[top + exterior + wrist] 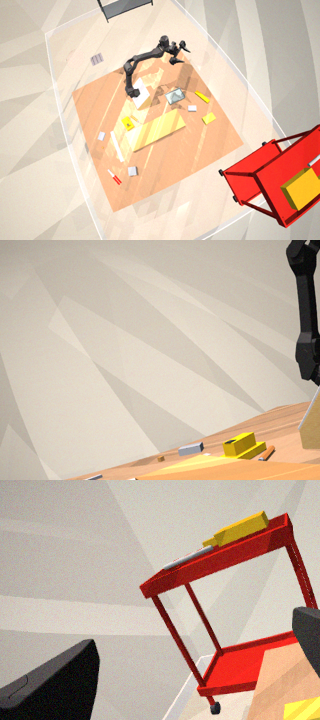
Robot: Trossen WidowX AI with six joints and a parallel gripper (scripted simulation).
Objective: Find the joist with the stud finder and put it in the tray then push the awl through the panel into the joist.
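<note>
Right now the yellow stud finder is 150 mm ahead of my gripper tip, 610 mm to the right of it and 440 mm below it. Round my gripper tip: yellow block (370 mm ahead, 100 mm to the left, 470 mm below); yellow bar (140 mm ahead, 140 mm to the left, 480 mm below); grey tray (40 mm ahead, 100 mm to the right, 470 mm below).
</note>
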